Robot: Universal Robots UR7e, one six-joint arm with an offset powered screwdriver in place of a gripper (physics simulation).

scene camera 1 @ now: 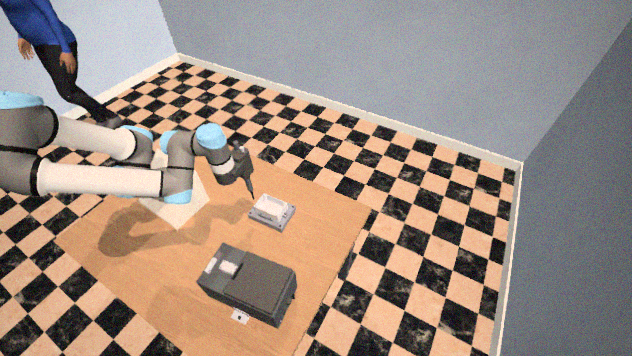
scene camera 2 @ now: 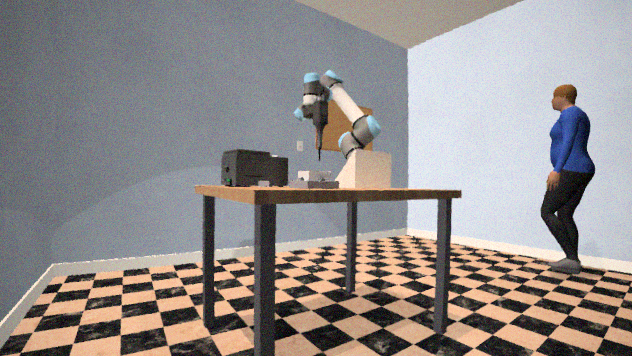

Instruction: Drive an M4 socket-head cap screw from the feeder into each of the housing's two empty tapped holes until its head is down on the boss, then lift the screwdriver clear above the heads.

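The screwdriver, my gripper (scene camera 1: 253, 197) (scene camera 2: 319, 158), points down with its bit tip in the air, a short gap above the housing in scene camera 2. In scene camera 1 the tip shows at the housing's back-left corner. Whether a screw is on the bit is too small to tell. The housing (scene camera 1: 273, 206) (scene camera 2: 314, 175) is a pale block on a grey base plate (scene camera 1: 270, 221) (scene camera 2: 322, 184), flat on the table. Its holes and any screw heads are too small to make out surely. The dark box-shaped feeder (scene camera 1: 261, 282) (scene camera 2: 246, 167) stands apart from the housing.
The wooden table (scene camera 1: 145, 295) (scene camera 2: 227, 194) carries all of these. A small pale plate with a dark dot (scene camera 1: 240, 316) lies beside the feeder. The robot's pale pedestal (scene camera 2: 372, 170) stands behind the housing. A person in blue (scene camera 1: 50, 27) (scene camera 2: 570, 140) stands on the floor away from the table.
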